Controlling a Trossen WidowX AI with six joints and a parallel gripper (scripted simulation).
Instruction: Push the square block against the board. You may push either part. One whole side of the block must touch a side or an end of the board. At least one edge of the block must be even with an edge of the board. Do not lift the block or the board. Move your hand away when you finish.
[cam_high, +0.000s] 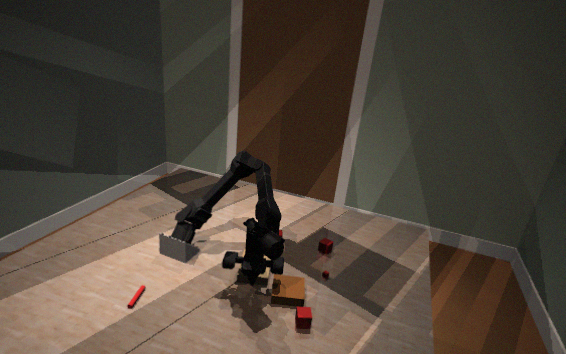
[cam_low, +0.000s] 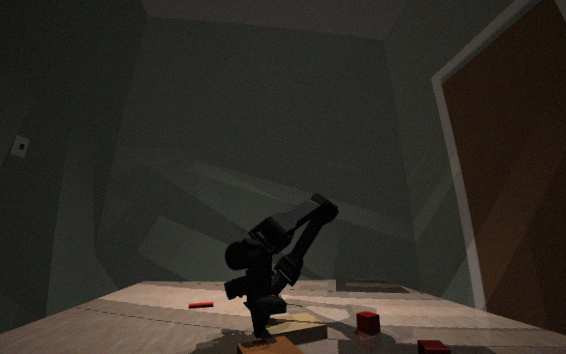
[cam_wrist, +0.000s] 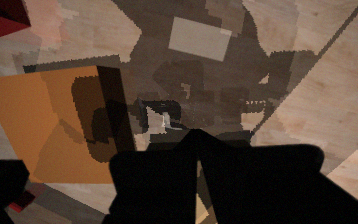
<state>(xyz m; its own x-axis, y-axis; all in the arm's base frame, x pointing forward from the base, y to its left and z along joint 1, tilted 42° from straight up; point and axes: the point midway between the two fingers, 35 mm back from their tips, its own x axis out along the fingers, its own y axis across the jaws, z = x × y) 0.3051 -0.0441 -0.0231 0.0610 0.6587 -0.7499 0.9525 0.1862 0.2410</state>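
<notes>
My gripper tip is 3 cm past the pale tan board, 8 cm to the right of it and 1 cm below it. From my gripper tip the other things lie so: orange square block: 11 cm ahead, 2 cm to the left, 1 cm above; red stick: 28 cm behind, 19 cm to the right; small red ball: 20 cm ahead, 17 cm to the left.
</notes>
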